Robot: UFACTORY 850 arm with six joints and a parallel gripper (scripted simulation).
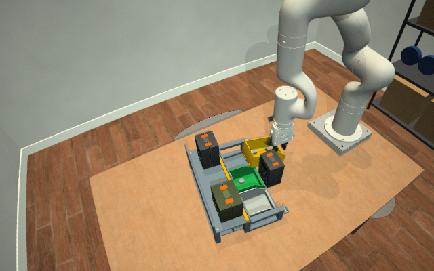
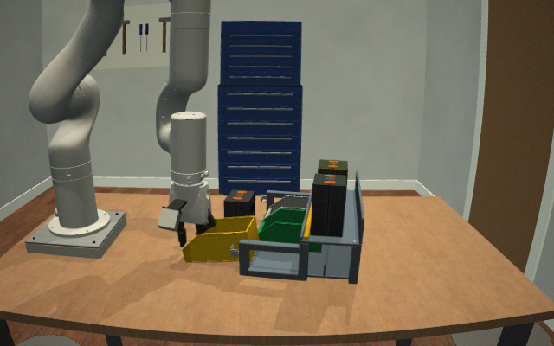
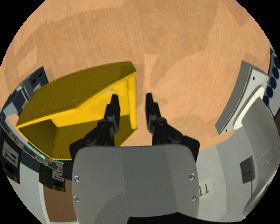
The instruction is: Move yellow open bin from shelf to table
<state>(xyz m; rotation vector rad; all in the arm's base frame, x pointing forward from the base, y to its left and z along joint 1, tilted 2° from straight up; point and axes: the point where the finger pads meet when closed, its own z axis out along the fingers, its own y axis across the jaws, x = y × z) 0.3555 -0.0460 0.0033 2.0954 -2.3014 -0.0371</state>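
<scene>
My gripper is now 80 mm short of the yellow bin, 10 mm to the left of it and 10 mm below it. The rest, counted from my hand: grey bin (260 mm ahead, 200 mm to the left); olive box (360 mm ahead, 190 mm to the left, 110 mm above); green bin (250 mm ahead, 90 mm to the left).
</scene>
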